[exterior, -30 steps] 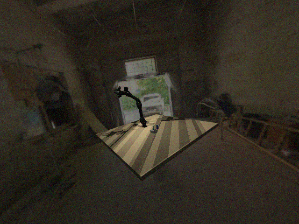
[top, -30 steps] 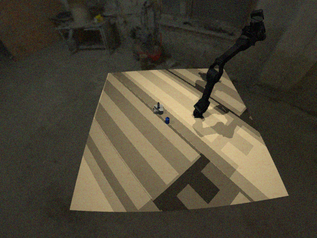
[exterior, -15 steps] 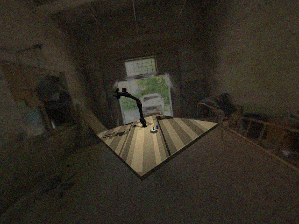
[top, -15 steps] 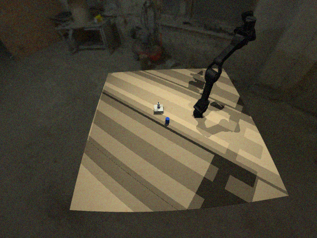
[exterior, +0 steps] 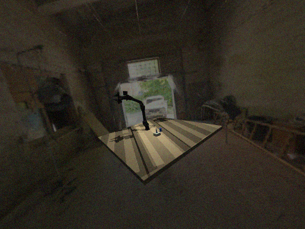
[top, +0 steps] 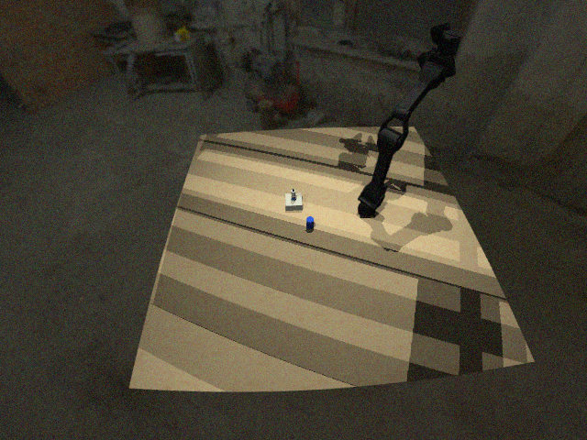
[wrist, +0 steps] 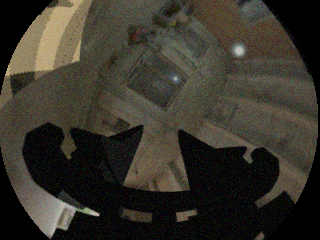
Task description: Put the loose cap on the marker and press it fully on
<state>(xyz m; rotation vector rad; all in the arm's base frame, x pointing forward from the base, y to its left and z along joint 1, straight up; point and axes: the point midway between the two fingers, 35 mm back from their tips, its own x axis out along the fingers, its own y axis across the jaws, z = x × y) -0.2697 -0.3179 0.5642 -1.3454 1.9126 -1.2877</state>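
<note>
My gripper tip is now 540 mm above the blue cap, 530 mm short of it and 410 mm to the right of it. The rest, counted from my gripper tip: pale holder block (590 mm ahead, 550 mm below, 290 mm to the left).
</note>
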